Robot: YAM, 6 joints.
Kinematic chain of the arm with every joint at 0, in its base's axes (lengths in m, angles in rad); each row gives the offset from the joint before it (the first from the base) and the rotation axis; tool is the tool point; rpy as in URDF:
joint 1: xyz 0 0 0.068 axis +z
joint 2: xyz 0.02 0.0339 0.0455 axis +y
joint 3: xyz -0.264 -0.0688 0 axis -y
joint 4: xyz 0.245 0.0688 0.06 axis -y
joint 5: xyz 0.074 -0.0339 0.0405 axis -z
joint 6: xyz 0.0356 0 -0.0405 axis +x
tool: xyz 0 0 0 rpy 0 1.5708 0
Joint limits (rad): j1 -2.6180..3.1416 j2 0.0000..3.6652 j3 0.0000..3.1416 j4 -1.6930..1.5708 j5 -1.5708..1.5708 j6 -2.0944..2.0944
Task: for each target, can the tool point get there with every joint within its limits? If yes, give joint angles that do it. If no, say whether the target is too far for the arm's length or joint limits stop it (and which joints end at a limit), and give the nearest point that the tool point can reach.
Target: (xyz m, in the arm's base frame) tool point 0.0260 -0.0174 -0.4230
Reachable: no: joint limits stop it (at a limit: joint 2) | nearest point 0.0643 -0.0430 -0.3372 | short by 0.097 m
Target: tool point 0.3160 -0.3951 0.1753
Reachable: yes | joints -0.9283 2.2967 1.4368 0.9632 -0.4738 -1.7159
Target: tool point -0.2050 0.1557 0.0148
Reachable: yes | joints 2.3724 2.1286 0.4810 0.7153 -1.0419 -0.8995
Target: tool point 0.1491 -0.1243 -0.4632
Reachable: no: joint limits stop it (at a limit: joint 2) | nearest point 0.1572 -0.1310 -0.3777 | short by 0.086 m
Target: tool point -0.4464 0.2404 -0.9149
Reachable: no: too far | nearest point -0.3071 0.1654 -0.3662 | short by 0.571 m
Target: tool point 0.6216 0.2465 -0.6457
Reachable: no: too far | nearest point 0.4183 0.1659 -0.3191 | short by 0.393 m
